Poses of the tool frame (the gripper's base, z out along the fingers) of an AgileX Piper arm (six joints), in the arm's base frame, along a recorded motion.
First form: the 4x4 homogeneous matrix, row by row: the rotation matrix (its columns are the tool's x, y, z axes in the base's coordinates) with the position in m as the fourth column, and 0 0 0 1 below. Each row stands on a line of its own.
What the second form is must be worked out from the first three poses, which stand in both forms.
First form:
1:
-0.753, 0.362, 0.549, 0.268
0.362, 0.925, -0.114, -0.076
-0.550, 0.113, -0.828, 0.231
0, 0, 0, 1
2:
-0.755, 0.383, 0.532, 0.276
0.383, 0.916, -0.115, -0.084
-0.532, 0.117, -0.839, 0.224
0, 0, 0, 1
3:
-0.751, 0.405, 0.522, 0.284
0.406, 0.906, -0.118, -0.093
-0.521, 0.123, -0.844, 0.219
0, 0, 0, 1
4:
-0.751, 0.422, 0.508, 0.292
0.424, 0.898, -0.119, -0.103
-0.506, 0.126, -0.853, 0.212
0, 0, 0, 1
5:
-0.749, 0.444, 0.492, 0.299
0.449, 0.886, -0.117, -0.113
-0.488, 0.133, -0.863, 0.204
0, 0, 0, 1
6:
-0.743, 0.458, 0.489, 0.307
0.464, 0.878, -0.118, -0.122
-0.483, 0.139, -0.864, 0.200
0, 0, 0, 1
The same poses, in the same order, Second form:
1: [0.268, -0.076, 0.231], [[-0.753, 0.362, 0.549], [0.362, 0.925, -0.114], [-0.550, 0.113, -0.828]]
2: [0.276, -0.084, 0.224], [[-0.755, 0.383, 0.532], [0.383, 0.916, -0.115], [-0.532, 0.117, -0.839]]
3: [0.284, -0.093, 0.219], [[-0.751, 0.405, 0.522], [0.406, 0.906, -0.118], [-0.521, 0.123, -0.844]]
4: [0.292, -0.103, 0.212], [[-0.751, 0.422, 0.508], [0.424, 0.898, -0.119], [-0.506, 0.126, -0.853]]
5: [0.299, -0.113, 0.204], [[-0.749, 0.444, 0.492], [0.449, 0.886, -0.117], [-0.488, 0.133, -0.863]]
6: [0.307, -0.122, 0.200], [[-0.743, 0.458, 0.489], [0.464, 0.878, -0.118], [-0.483, 0.139, -0.864]]
